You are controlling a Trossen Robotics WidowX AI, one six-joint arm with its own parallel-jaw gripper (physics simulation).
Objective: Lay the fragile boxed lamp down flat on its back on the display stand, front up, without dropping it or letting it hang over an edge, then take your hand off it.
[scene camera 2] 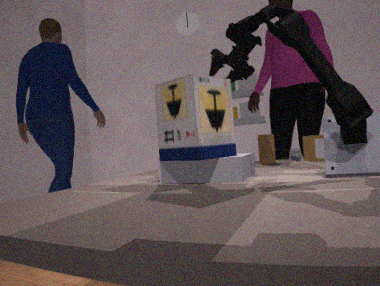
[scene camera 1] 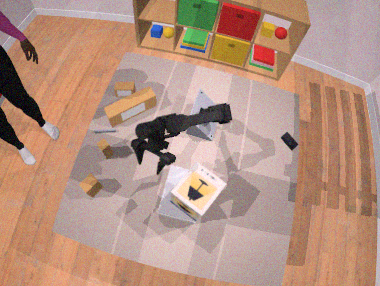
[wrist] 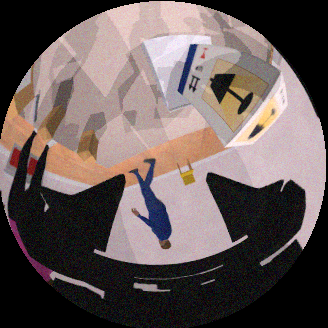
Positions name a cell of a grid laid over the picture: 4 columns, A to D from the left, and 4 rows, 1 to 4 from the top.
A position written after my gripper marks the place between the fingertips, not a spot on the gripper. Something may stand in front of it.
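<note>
My gripper (scene camera 2: C2) is open, and it holds nothing. Scene camera 1 gives me the gripper (scene camera 1: B3) again, along with a grey display stand (scene camera 1: B3). In the wrist view I find my gripper (wrist: C3) once more, and the stand (wrist: C1) is visible there too.
</note>
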